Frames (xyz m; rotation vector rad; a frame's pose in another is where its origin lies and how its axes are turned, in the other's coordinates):
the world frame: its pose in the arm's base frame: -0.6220 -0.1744 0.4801 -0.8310 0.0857 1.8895
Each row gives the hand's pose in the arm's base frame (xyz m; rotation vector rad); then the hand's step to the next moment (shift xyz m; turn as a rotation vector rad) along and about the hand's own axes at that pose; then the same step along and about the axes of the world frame.
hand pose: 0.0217 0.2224 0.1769 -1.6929 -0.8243 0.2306
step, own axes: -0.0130 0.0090 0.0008 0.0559 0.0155 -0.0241
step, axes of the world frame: 0.0021 0.0127 -0.0092 -0.0070 -0.0597 -0.0182
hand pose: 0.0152 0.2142 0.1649 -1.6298 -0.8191 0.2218
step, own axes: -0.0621 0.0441 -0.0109 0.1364 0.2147 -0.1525
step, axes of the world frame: 0.0009 0.0577 -0.0509 -0.0237 -0.1681 -0.2432
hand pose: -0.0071 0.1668 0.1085 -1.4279 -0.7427 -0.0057
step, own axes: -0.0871 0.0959 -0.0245 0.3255 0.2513 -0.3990
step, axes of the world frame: 0.0437 0.0693 -0.1033 -0.2300 -0.3536 -0.3878
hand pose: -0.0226 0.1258 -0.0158 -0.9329 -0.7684 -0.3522
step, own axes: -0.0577 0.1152 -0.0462 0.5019 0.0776 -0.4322
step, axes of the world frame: 0.0808 -0.0132 -0.1097 -0.4558 -0.3922 -0.2883
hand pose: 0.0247 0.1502 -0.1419 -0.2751 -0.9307 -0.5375
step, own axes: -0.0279 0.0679 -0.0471 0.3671 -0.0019 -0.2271
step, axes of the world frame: 0.0502 -0.0528 -0.0479 -0.3480 -0.2205 -0.1288
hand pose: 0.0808 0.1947 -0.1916 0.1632 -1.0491 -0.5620
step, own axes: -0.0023 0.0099 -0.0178 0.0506 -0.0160 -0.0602
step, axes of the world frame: 0.0053 -0.0162 -0.0113 -0.0540 -0.0319 -0.0501
